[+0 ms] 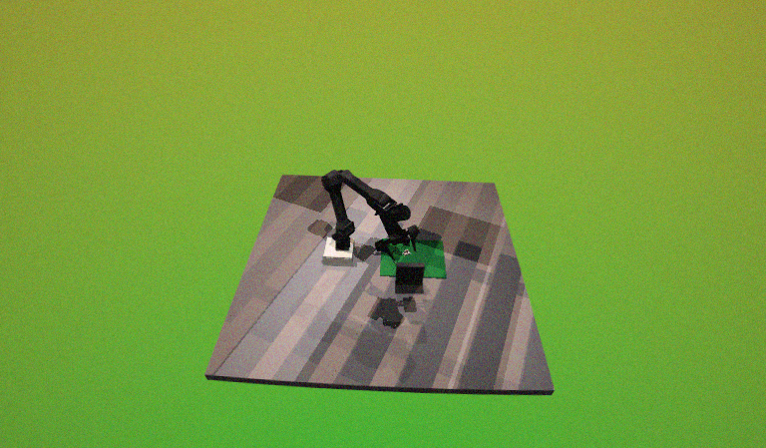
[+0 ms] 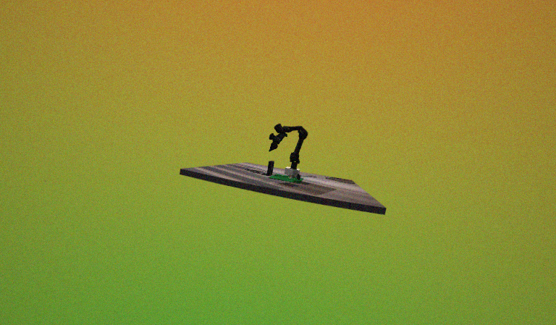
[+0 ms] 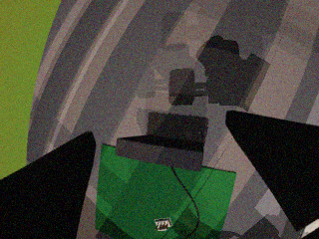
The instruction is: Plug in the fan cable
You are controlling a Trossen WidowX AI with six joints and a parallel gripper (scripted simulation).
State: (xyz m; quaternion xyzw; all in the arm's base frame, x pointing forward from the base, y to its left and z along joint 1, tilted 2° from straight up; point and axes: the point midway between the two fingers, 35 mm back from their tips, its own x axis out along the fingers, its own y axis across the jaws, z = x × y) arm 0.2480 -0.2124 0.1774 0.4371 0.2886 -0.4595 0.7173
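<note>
My gripper tip is now 28 cm to the right of the fan plug, 19 cm above it and 5 cm short of it. From my gripper tip the other things lie so: black fan: 15 cm below, 4 cm to the left, 3 cm ahead; four-pin header: 21 cm to the left, 21 cm below, 4 cm ahead; green board: 22 cm below, 19 cm to the left, 7 cm ahead.
</note>
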